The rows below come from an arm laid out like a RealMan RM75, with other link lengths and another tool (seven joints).
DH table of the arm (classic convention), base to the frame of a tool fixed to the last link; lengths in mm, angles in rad. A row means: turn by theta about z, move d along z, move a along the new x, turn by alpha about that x. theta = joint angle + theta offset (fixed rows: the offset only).
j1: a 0; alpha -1.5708; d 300.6; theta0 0
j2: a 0; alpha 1.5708; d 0; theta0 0
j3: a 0; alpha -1.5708; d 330.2; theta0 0
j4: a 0; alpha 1.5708; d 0; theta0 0
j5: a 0; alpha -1.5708; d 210; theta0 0
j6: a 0; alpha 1.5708; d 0; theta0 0
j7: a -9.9; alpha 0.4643; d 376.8; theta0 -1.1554
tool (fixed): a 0; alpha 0; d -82.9; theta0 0
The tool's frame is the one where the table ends.
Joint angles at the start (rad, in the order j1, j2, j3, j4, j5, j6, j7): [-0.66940 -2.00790 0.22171 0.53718 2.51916 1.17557 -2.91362]
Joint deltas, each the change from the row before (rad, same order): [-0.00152 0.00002 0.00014 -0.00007 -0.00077 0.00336 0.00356]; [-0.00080 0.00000 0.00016 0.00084 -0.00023 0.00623 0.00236]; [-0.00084 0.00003 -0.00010 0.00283 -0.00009 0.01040 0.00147]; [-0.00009 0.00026 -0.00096 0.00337 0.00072 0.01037 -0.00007]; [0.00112 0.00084 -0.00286 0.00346 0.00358 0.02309 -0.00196]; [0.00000 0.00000 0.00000 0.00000 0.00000 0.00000 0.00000]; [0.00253 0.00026 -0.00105 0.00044 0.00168 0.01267 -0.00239]
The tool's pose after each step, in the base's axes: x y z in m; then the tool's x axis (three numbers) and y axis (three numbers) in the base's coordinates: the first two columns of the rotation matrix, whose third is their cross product. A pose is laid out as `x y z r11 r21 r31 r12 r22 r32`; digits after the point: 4 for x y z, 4 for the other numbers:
-0.3963 0.5431 -0.0421 -0.9808 -0.1830 -0.0668 -0.1917 0.9675 0.1647
-0.3944 0.5427 -0.0427 -0.9817 -0.1778 -0.0681 -0.1867 0.9692 0.1608
-0.3918 0.5420 -0.0432 -0.9826 -0.1715 -0.0708 -0.1807 0.9712 0.1553
-0.3899 0.5411 -0.0433 -0.9831 -0.1674 -0.0739 -0.1769 0.9727 0.1504
-0.3866 0.5376 -0.0449 -0.9832 -0.1627 -0.0829 -0.1729 0.9756 0.1356
-0.3866 0.5376 -0.0449 -0.9832 -0.1627 -0.0829 -0.1729 0.9756 0.1356
-0.3857 0.5347 -0.0464 -0.9825 -0.1634 -0.0895 -0.1739 0.9767 0.1260

